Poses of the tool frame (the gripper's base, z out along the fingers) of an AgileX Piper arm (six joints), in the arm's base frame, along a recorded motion.
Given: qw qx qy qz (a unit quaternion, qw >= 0); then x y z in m.
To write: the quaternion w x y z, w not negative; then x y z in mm. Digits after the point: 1 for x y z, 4 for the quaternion.
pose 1, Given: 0.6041, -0.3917, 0.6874, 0.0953, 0.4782, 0.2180, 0.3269
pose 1, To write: 0.6041, -0.3917, 0.6874, 0.0953, 478.2, 218.0, 326.9
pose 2, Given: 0.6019, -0.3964, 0.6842, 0.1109, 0.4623, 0.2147, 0.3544
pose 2, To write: 0.6019, -0.3964, 0.6842, 0.1109, 462.3, 214.7, 354.4
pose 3, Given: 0.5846, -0.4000, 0.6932, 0.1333, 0.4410, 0.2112, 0.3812
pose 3, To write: 0.5846, -0.4000, 0.6932, 0.1333, 441.0, 211.2, 381.2
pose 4, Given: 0.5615, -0.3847, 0.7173, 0.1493, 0.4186, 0.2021, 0.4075
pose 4, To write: 0.5615, -0.3847, 0.7173, 0.1493, 418.6, 202.1, 407.5
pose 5, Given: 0.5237, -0.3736, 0.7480, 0.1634, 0.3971, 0.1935, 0.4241
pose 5, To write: 0.5237, -0.3736, 0.7480, 0.1634, 397.1, 193.5, 424.1
